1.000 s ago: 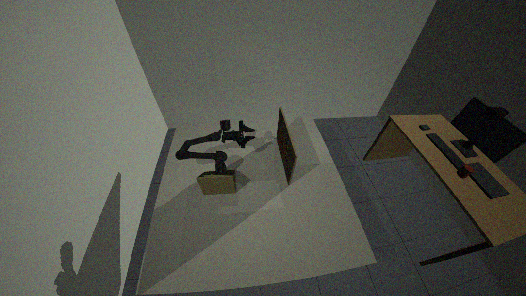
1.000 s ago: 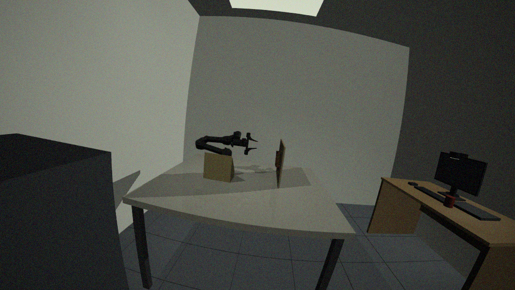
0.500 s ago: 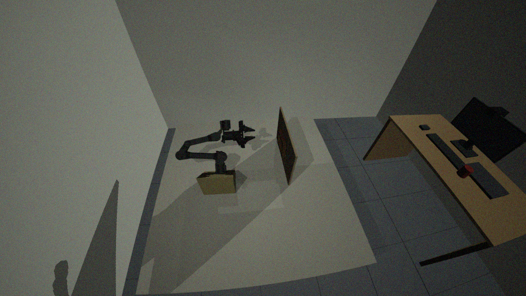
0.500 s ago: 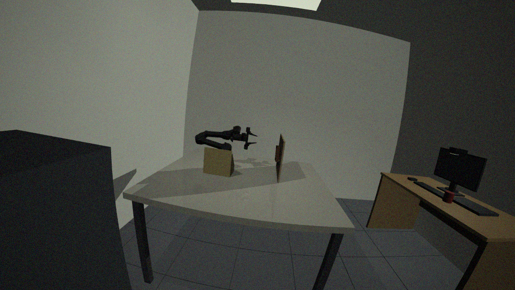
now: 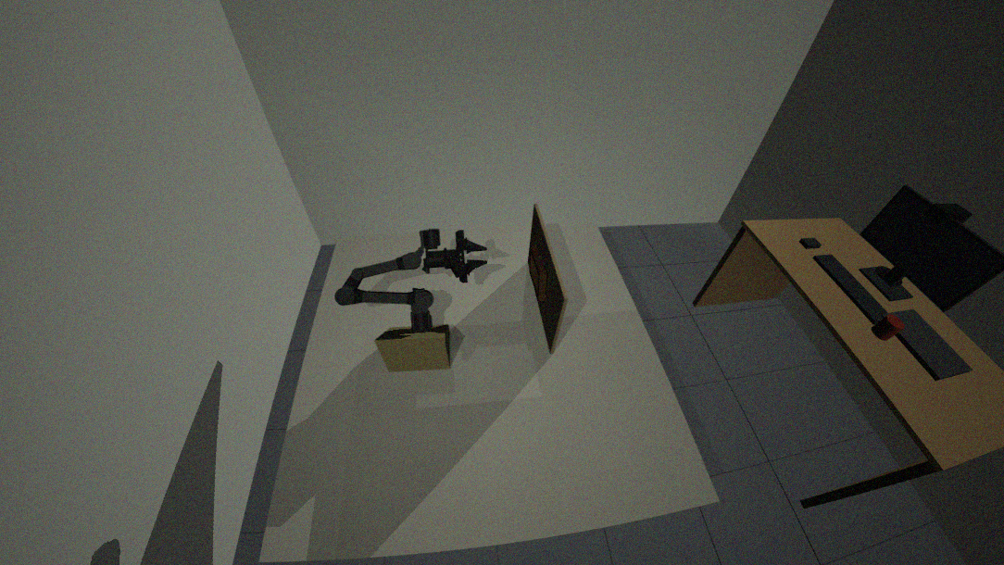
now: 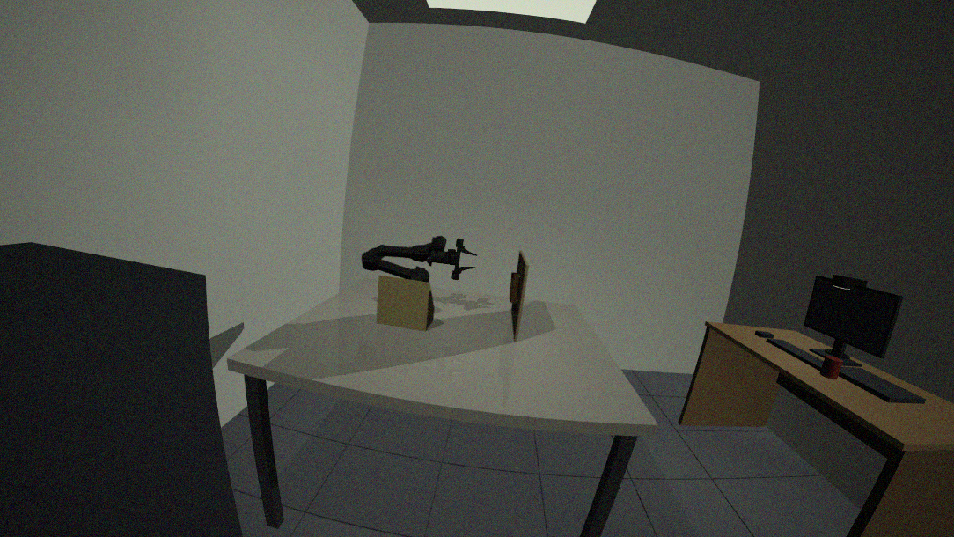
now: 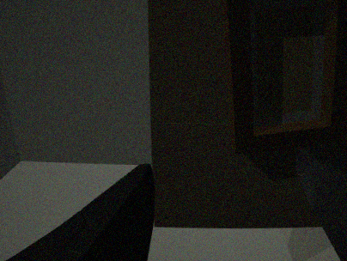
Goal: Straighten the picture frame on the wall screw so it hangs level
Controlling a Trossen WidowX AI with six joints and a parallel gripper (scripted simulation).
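Right now the picture frame is 19 cm ahead of my gripper tip, 4 cm to the right of it and 9 cm below it. The rest, counted from my gripper tip: tan wall panel: 20 cm ahead, 5 cm to the right, 11 cm below.
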